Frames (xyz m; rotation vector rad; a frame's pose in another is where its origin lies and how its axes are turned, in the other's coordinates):
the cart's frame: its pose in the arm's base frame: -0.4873 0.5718 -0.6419 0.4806 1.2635 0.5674
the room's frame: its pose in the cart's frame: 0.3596 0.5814 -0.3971 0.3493 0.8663 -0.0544
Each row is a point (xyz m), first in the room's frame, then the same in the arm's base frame.
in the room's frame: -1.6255 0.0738 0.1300
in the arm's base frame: 0.2340 0.5232 0.3012
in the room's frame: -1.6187 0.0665 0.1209
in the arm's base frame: 0.2215 0.5187 0.2988
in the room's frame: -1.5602 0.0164 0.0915
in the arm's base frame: 0.1539 0.5004 0.2555
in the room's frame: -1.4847 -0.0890 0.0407
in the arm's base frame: 0.0491 0.4400 0.1863
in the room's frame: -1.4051 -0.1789 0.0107
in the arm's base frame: -0.0393 0.3990 0.1100
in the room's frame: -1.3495 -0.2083 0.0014
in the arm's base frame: -0.0860 0.4007 0.0669
